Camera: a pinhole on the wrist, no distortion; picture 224 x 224 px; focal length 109.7 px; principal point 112.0 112.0 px. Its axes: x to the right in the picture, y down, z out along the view. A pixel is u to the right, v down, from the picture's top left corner.
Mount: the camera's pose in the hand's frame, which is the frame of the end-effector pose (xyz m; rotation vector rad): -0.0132 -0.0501 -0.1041 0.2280 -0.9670 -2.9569
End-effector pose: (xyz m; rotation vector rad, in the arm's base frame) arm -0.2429 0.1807 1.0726 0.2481 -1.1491 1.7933
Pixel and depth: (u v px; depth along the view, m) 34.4 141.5 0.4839
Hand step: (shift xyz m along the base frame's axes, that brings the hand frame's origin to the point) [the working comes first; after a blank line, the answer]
In the camera's frame: -0.3423 0.1301 0.4839

-0.3734 -0.1803 0.2775
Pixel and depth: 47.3 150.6 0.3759
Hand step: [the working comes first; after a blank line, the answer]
In the camera's frame: -0.2217 0.1323 0.3759

-0.2307 -0.1565 0.2048
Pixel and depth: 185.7 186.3 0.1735
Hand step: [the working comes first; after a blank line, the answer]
In the camera's frame: 0.1166 0.1175 0.1735

0.0960 -0.1594 -0.0163
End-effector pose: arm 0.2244 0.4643 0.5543 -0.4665 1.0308 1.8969
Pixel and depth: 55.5 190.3 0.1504
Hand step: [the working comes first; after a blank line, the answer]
In the camera's frame: -0.0775 0.1074 0.1504

0.0241 0.1037 0.0056
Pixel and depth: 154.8 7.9 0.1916
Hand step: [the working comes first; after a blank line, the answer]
In the camera's frame: 0.0748 -0.1818 0.1916

-0.1207 -0.1648 0.1296
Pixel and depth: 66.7 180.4 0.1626
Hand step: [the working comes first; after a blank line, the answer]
In the camera's frame: -0.0671 0.1014 0.1626

0.0211 0.0986 0.0216
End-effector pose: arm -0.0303 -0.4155 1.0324 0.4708 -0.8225 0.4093
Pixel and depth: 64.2 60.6 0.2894
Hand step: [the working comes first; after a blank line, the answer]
In the camera's frame: -0.1261 -0.1356 0.2894

-0.1159 0.1725 0.1499
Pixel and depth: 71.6 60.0 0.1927
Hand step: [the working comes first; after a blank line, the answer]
In the camera's frame: -0.0710 -0.0913 0.1927

-0.0570 0.1185 0.0606
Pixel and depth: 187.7 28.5 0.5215
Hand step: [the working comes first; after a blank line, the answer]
In the camera's frame: 0.3599 -0.3969 0.5215

-0.5712 0.3663 -0.1871
